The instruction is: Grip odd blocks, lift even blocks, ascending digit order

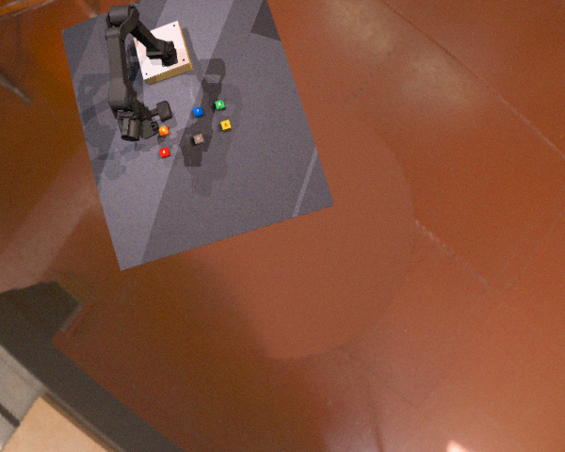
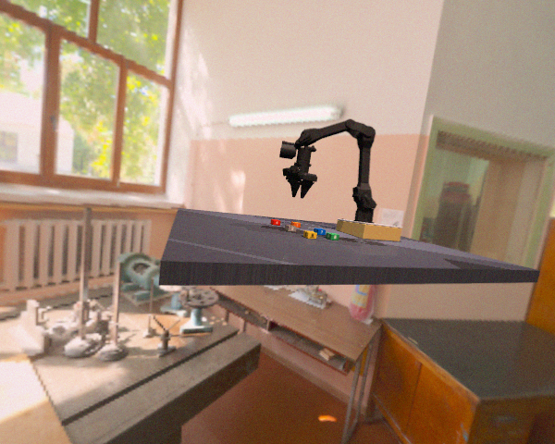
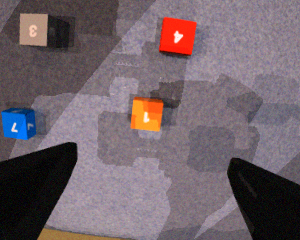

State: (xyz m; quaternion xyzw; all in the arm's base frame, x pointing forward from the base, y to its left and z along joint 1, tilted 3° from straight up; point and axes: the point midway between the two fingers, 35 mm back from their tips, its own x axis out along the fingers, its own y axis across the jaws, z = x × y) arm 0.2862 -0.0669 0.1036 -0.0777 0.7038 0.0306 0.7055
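My gripper tip is 1 cm past the orange block and 12 cm above it. The rest, counted from my gripper tip: pale grey block: 5 cm ahead, 14 cm to the left, 12 cm below; red block: 8 cm ahead, 1 cm to the right, 12 cm below; blue block: 6 cm behind, 15 cm to the left, 12 cm below.
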